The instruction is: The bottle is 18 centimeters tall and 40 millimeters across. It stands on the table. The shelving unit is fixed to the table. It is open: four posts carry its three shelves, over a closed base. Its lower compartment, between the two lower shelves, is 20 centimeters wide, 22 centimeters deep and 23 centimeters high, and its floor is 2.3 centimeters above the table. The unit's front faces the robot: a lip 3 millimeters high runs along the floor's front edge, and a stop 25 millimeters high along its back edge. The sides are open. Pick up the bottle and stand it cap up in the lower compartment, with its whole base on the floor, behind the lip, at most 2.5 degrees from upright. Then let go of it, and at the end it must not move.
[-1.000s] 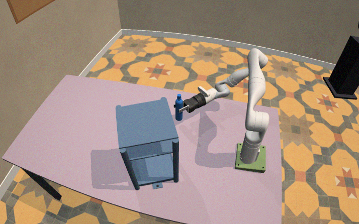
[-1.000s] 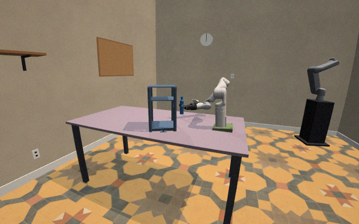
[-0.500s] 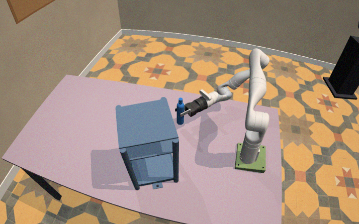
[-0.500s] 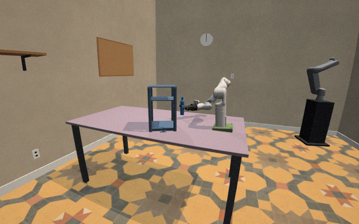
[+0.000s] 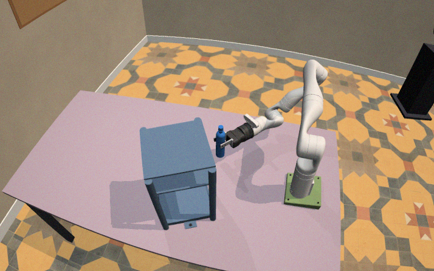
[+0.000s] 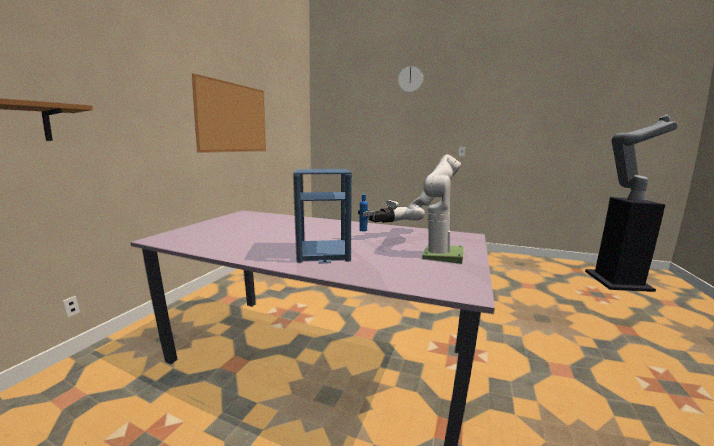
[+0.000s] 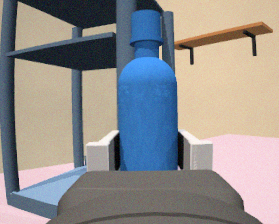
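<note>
Right now the shelving unit is 14 cm ahead of my hand, 23 cm to the left of it and 4 cm above it. Round my hand: blue bottle 3 cm above.
</note>
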